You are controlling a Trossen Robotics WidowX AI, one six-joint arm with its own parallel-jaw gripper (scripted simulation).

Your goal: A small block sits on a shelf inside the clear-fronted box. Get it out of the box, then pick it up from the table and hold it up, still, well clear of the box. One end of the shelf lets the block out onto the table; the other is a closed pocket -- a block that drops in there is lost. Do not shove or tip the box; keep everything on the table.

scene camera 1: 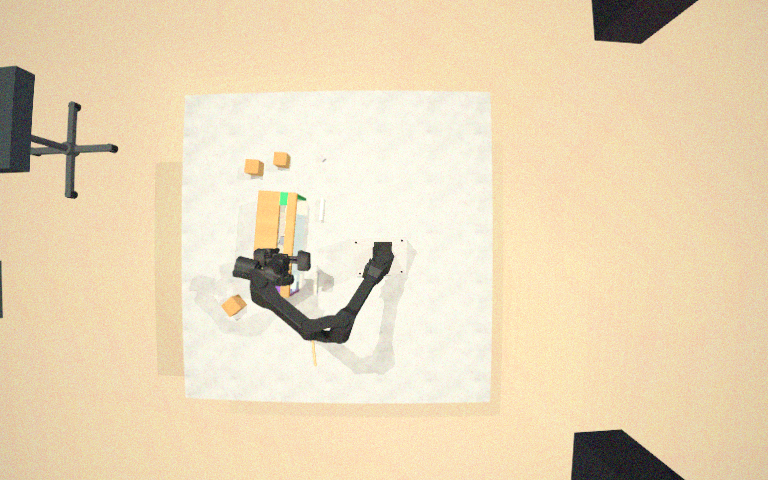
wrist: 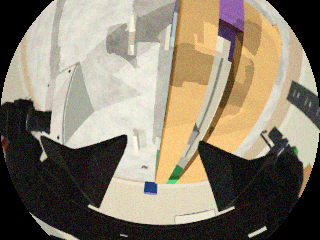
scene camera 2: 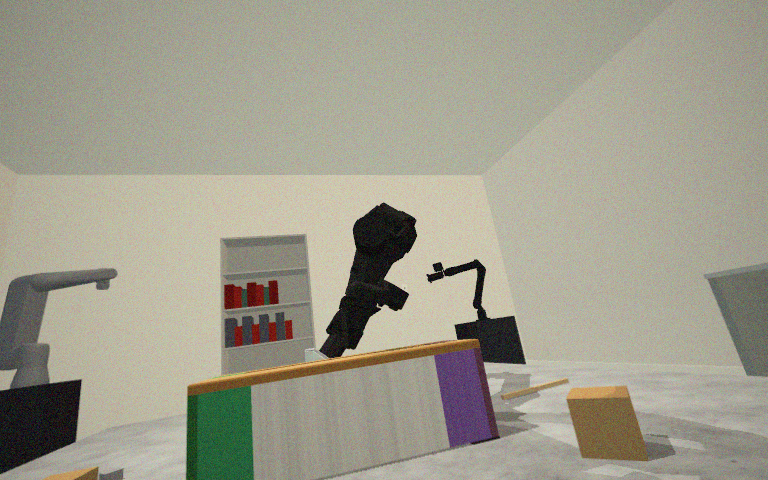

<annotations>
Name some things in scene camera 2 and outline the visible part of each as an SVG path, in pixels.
My gripper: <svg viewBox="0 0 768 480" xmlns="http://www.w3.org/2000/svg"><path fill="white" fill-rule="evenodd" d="M375 261L367 259L353 260L345 292L346 295L342 297L339 305L345 349L356 349L369 318L381 310L381 308L377 307L377 304L380 307L387 305L390 309L398 311L399 309L402 310L409 296L406 291L384 280L383 266Z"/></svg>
An orange cube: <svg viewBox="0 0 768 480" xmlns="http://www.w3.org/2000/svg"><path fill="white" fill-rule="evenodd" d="M571 389L567 397L567 403L582 458L649 461L644 439L626 386Z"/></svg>
</annotations>
